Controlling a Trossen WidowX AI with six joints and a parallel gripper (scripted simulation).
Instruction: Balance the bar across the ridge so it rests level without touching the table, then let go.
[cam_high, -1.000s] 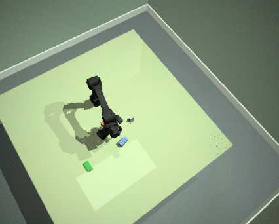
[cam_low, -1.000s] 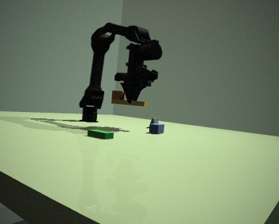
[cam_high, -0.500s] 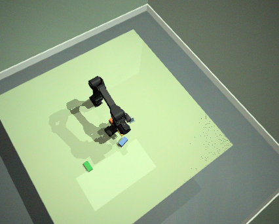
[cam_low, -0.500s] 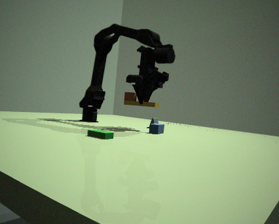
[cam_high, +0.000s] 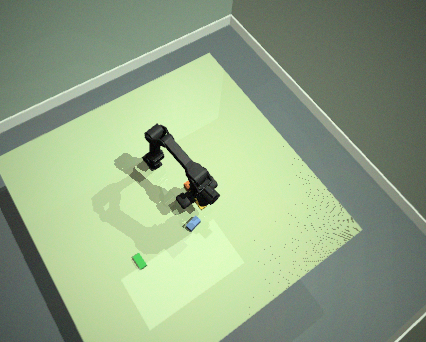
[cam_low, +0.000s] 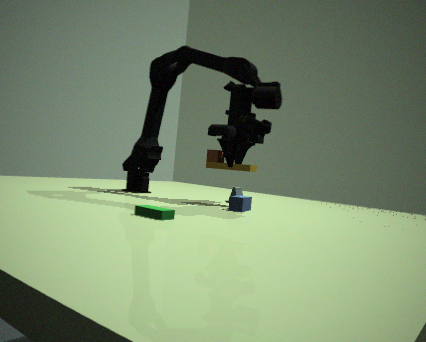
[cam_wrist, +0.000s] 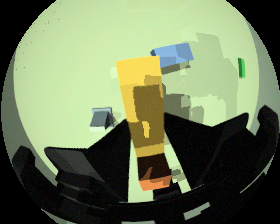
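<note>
My gripper tip is now 8 cm above the blue block, 7 cm short of it and 6 cm to the left of it. Round my gripper tip: bar: 4 cm behind, 1 cm above; then flat green block: 35 cm to the right, 9 cm below, 8 cm ahead.
</note>
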